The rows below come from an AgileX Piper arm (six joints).
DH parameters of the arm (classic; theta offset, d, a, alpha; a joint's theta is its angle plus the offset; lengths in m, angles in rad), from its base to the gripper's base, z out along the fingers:
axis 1: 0 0.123 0 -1.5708
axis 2: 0.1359 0 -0.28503 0
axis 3: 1.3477 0 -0.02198 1.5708
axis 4: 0 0.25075 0 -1.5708
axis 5: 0 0 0 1.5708
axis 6: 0 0.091 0 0
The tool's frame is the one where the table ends.
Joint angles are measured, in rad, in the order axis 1, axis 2, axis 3, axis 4, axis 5, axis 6. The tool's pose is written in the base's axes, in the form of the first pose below.
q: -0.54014 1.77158 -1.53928 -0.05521 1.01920 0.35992
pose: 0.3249 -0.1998 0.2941 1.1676 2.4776 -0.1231
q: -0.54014 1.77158 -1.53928 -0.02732 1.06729 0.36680
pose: 0.3225 -0.1959 0.2923 1.2093 2.5095 -0.0802
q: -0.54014 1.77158 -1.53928 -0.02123 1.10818 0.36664
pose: 0.3198 -0.1937 0.2911 1.2298 2.5447 -0.0681
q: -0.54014 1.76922 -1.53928 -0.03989 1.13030 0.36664
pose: 0.3170 -0.1939 0.2914 1.2321 2.5665 -0.0918
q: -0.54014 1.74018 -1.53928 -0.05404 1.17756 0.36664
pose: 0.3085 -0.1903 0.3009 1.2375 2.5847 -0.1104
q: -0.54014 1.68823 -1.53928 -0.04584 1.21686 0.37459
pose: 0.2975 -0.1830 0.3183 1.2474 2.5653 -0.0992
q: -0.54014 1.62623 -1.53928 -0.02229 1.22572 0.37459
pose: 0.2870 -0.1743 0.3393 1.2309 2.5132 -0.0714
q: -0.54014 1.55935 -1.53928 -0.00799 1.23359 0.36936
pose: 0.2740 -0.1651 0.3609 1.2016 2.4611 -0.0589
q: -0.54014 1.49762 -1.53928 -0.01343 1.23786 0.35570
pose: 0.2603 -0.1575 0.3800 1.1598 2.4182 -0.0764
